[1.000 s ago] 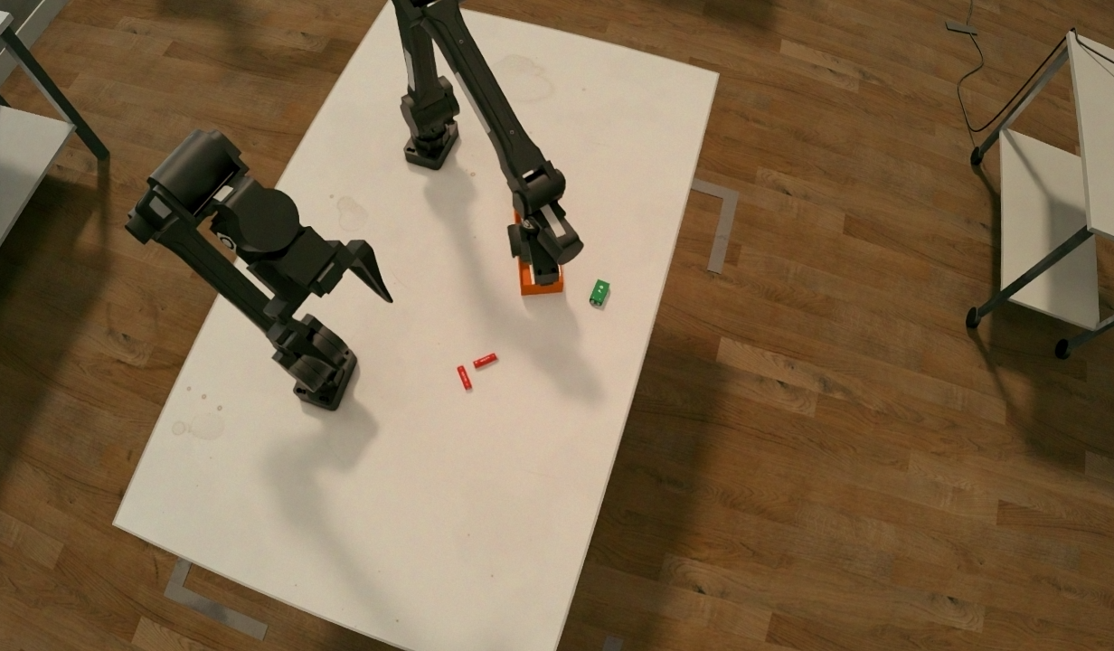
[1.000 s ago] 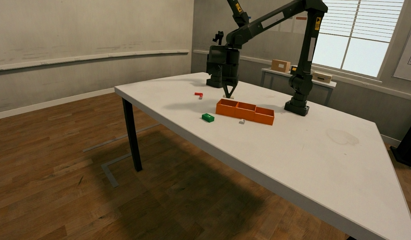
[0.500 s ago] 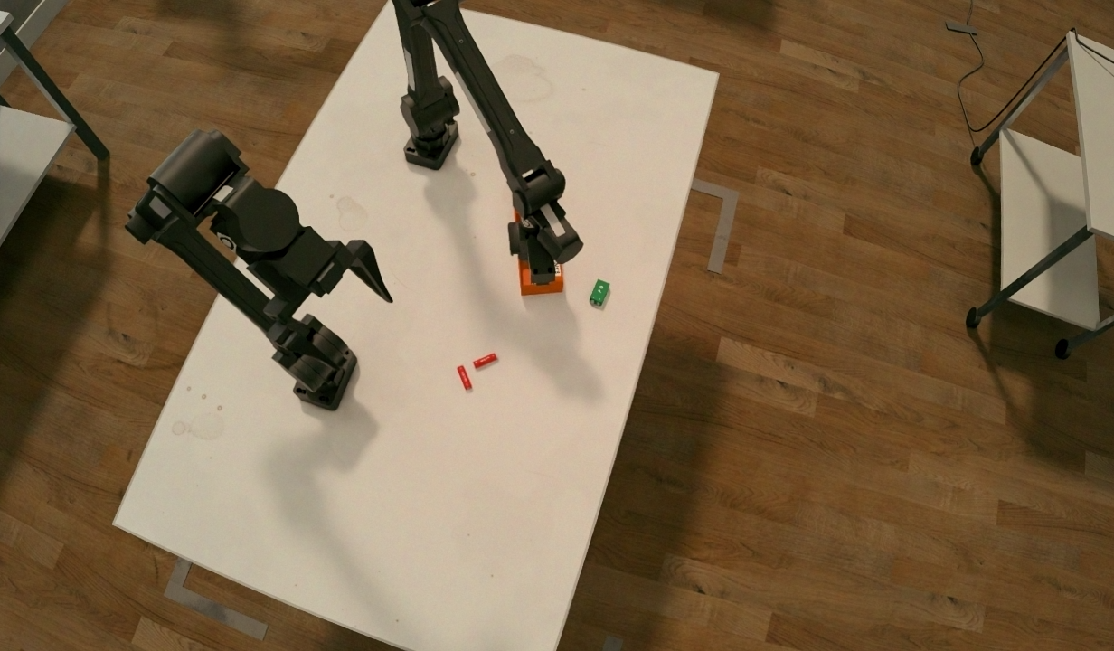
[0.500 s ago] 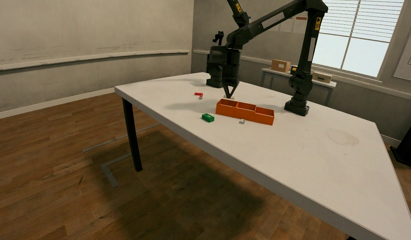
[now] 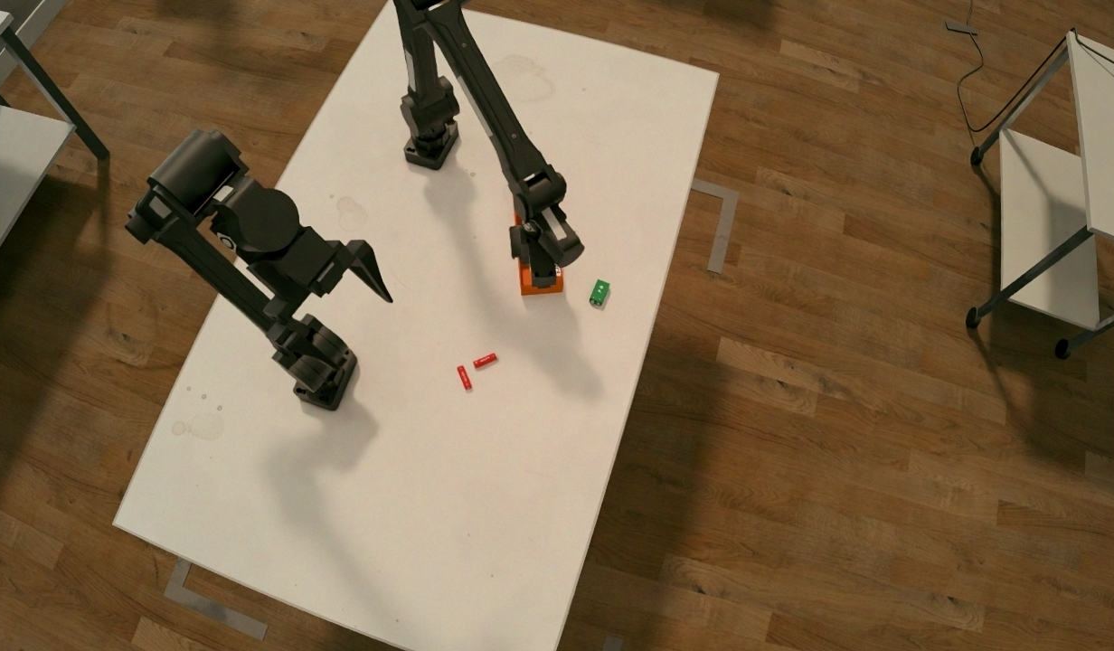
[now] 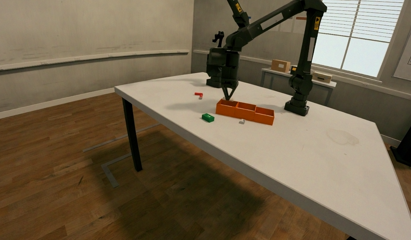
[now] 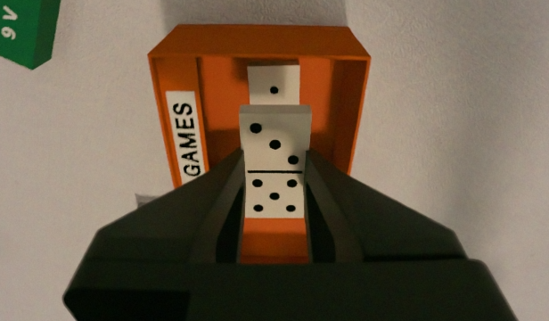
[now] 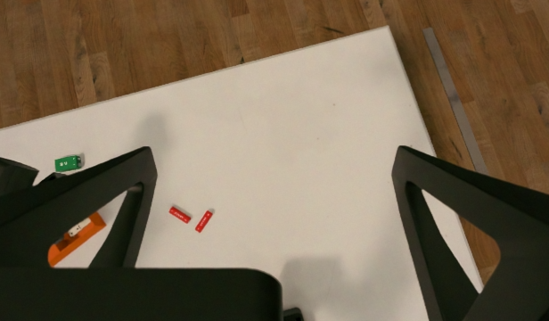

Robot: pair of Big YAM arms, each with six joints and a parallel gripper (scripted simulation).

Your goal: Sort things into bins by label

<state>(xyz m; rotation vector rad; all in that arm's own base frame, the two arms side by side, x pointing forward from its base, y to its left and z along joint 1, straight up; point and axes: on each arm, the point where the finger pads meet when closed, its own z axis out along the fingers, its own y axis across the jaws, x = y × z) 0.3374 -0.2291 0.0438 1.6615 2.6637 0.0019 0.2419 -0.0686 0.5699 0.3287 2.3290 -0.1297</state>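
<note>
My left hand is 110 mm to the right of the white sharpener-like block, 60 mm above it and 40 mm short of it. From my left hand the other things lie so: orange three-compartment bin 80 mm to the left, 40 mm below, 30 mm behind.
</note>
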